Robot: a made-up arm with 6 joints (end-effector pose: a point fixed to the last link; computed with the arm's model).
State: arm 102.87 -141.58 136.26 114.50 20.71 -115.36
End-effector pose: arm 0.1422 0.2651 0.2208 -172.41 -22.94 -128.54
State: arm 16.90 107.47 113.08 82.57 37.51 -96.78
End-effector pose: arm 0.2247 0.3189 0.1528 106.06 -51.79 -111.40
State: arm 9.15 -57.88 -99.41 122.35 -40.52 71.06
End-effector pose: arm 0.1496 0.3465 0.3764 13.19 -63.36 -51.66
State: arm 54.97 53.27 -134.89 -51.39 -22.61 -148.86
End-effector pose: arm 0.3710 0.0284 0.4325 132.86 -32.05 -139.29
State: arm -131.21 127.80 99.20 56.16 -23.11 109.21
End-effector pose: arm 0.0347 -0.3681 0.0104 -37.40 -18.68 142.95
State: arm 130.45 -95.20 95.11 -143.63 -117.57 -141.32
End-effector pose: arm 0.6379 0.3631 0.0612 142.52 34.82 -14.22
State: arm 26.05 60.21 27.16 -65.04 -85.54 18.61
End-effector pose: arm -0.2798 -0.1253 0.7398 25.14 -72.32 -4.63
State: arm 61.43 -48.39 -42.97 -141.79 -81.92 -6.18
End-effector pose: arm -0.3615 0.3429 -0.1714 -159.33 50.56 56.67
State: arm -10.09 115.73 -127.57 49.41 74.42 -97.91
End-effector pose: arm 0.2144 0.0438 0.4860 141.31 -23.62 58.60
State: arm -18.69 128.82 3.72 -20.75 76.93 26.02
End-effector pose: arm -0.2759 0.2236 0.4917 -65.80 -18.07 -98.60
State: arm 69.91 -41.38 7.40 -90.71 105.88 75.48
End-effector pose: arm -0.2972 -0.4030 0.2776 158.47 -42.15 -178.75
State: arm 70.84 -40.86 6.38 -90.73 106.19 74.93
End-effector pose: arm -0.2973 -0.4050 0.2681 156.94 -41.36 -177.60
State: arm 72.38 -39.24 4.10 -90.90 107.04 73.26
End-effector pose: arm -0.3012 -0.4069 0.2450 153.15 -39.24 -175.53
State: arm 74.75 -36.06 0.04 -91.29 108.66 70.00
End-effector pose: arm -0.3073 -0.4077 0.2007 146.31 -35.10 -172.23
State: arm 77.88 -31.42 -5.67 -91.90 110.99 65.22
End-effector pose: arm -0.3084 -0.4046 0.1334 136.89 -28.85 -167.89
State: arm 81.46 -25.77 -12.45 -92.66 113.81 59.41
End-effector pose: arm -0.2963 -0.3930 0.0488 126.12 -20.87 -162.96
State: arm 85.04 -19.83 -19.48 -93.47 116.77 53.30
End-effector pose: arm -0.2685 -0.3694 -0.0398 115.46 -12.06 -158.05
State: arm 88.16 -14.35 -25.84 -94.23 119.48 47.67
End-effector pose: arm -0.2313 -0.3360 -0.1164 106.21 -3.63 -153.69
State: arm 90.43 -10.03 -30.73 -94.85 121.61 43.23
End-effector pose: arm -0.1963 -0.3015 -0.1709 99.32 3.15 -150.36
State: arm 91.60 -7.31 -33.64 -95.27 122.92 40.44
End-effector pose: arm -0.1733 -0.2767 -0.2009 95.26 7.39 -148.45
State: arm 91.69 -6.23 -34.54 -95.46 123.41 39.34
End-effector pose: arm -0.1654 -0.2676 -0.2104 93.90 8.92 -148.00
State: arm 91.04 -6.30 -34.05 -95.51 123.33 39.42
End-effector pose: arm -0.1689 -0.2704 -0.2068 94.33 8.54 -148.58
